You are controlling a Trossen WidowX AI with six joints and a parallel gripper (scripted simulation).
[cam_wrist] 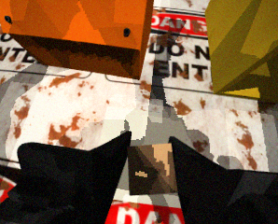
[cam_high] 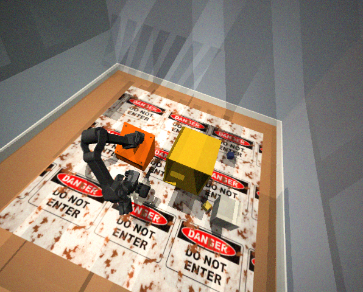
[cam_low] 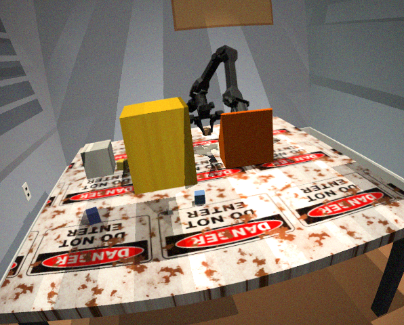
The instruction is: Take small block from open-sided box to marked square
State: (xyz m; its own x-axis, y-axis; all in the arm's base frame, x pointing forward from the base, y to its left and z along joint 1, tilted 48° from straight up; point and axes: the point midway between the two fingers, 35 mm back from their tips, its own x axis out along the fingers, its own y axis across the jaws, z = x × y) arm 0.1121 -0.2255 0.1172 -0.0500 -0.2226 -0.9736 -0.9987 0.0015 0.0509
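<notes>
My gripper tip is 2 cm to the left of the pale grey patch and 8 cm above it. Round my gripper tip: small yellow block 42 cm ahead, 7 cm to the left, 6 cm below; small brown block 2 cm to the right; light blue block 12 cm ahead, 48 cm to the left, 7 cm below.
</notes>
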